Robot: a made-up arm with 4 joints.
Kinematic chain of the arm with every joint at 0, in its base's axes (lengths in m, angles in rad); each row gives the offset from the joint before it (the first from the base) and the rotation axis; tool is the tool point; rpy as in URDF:
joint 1: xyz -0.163 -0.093 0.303 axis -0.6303 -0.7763 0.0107
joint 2: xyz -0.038 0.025 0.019 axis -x
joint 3: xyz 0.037 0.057 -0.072 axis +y
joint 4: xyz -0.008 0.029 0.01 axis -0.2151 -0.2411 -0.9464
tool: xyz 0.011 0.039 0.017 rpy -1.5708 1.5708 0
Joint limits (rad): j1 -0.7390..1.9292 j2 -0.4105..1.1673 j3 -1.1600..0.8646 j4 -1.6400..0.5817
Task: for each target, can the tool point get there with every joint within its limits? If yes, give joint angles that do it. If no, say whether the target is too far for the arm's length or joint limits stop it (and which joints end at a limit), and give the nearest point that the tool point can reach.
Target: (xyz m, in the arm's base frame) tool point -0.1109 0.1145 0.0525
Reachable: no: too far | nearest point -0.1337 0.0167 0.1743 | short by 0.158 m
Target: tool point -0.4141 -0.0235 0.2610
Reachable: no: too far | nearest point -0.2650 -0.0358 0.2517 | short by 0.150 m
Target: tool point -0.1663 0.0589 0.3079
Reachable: yes | joints -0.3134 0.0186 0.2080 -0.2840
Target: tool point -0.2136 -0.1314 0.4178
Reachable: no: joint limits stop it (at a limit: joint 1, joint 2, joint 4) | nearest point -0.1602 0.0022 0.3980 | short by 0.145 m
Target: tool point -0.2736 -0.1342 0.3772
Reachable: no: joint limits stop it (at a limit: joint 1, joint 2, joint 4) | nearest point -0.2576 -0.0528 0.2654 | short by 0.139 m
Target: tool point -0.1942 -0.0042 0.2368
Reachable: yes | joints -0.3715 0.9485 0.4739 -1.0103
